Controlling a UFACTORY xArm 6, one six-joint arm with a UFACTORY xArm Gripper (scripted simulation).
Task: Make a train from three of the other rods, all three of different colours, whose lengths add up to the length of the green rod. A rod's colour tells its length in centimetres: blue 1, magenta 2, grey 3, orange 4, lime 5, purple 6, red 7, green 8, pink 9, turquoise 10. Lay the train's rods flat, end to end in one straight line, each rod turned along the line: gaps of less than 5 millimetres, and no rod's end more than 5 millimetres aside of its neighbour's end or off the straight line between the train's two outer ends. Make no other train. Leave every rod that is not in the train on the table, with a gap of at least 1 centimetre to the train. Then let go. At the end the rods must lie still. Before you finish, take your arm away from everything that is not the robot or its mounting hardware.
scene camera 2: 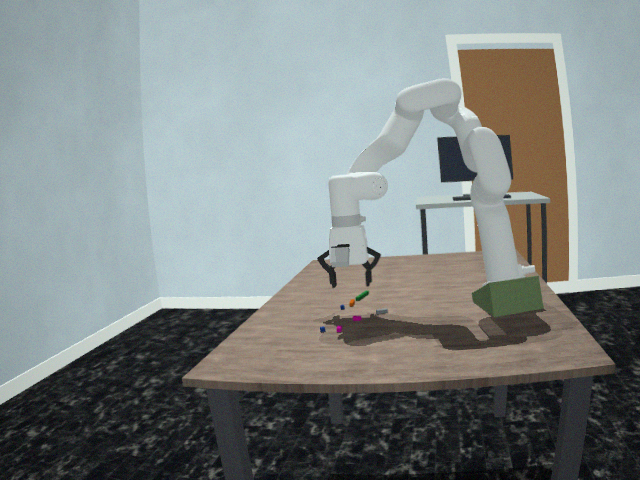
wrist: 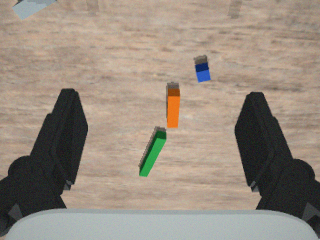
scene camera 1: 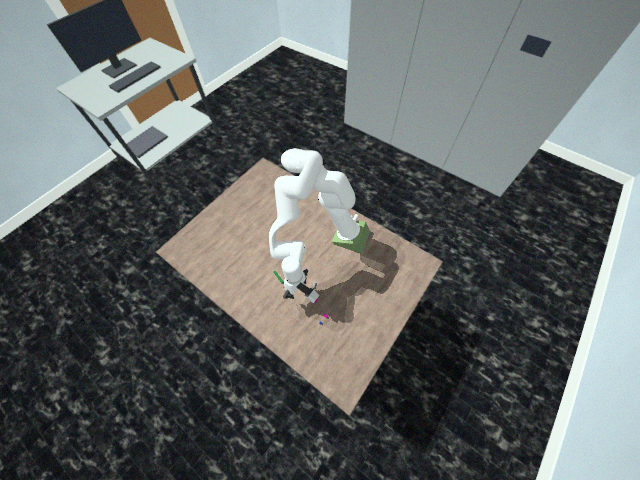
Note:
In view: my gripper [scene camera 2: 351,286].
My gripper is seen too in the wrist view [wrist: 162,109].

